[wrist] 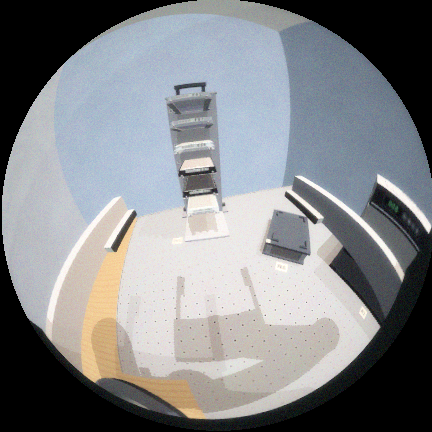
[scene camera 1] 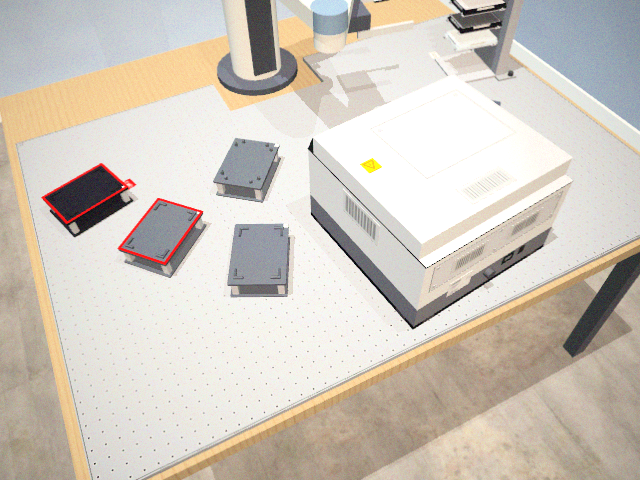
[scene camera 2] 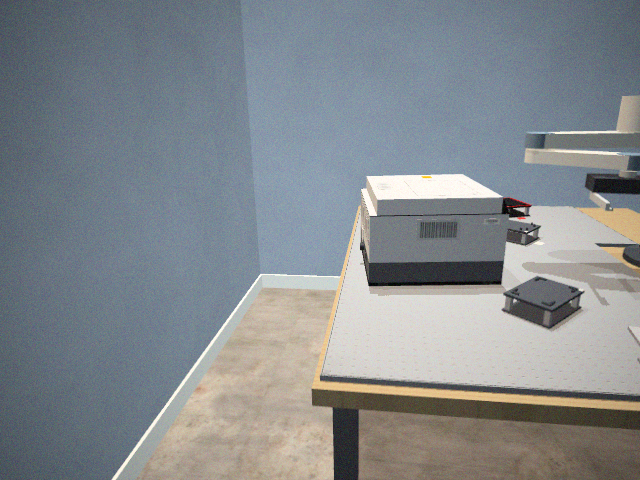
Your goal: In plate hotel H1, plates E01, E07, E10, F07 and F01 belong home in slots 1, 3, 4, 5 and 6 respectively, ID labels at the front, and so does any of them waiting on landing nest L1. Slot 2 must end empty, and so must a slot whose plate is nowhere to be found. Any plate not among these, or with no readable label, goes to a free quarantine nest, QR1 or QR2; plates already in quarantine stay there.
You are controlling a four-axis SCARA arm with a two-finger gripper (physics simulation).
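Scene camera 1 shows me a quarantine nest QR2 [scene camera 1: 86, 191]. Scene camera 2 shows a nest N6 [scene camera 2: 532, 292]. In the wrist view I see a plate hotel H1 [wrist: 194, 134] and again the nest N6 [wrist: 290, 229].
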